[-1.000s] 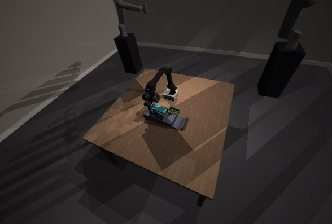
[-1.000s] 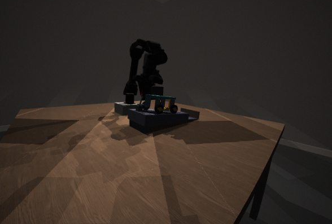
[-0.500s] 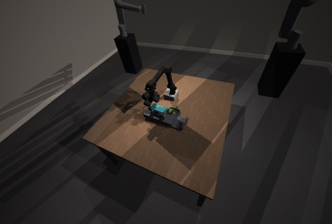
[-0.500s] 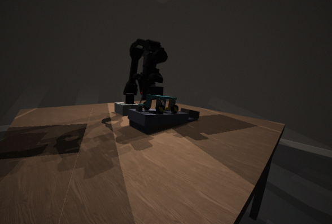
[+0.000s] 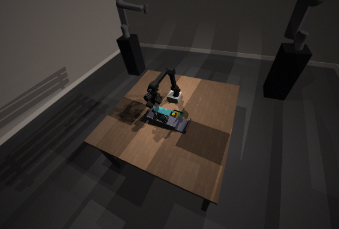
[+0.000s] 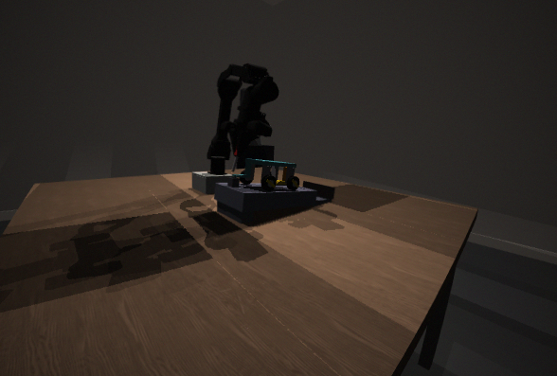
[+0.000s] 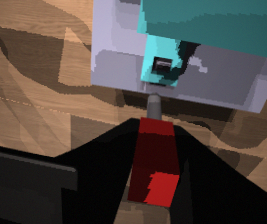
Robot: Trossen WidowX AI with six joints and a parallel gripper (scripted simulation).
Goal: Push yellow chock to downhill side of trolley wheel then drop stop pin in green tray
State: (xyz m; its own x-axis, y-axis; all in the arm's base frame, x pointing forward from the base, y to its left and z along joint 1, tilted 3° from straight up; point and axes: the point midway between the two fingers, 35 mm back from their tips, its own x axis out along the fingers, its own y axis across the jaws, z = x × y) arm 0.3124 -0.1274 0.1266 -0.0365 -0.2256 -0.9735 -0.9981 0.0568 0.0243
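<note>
Now: gripper tip 210 mm to the right of the yellow chock, 90 mm above it and 20 mm past it. The rest, counted from my gripper tip: red-headed stop pin: right at my gripper tip; then teal trolley: 110 mm to the left, 60 mm below, 30 mm ahead; then grey ramp: 130 mm below, 110 mm to the left, 30 mm ahead.
</note>
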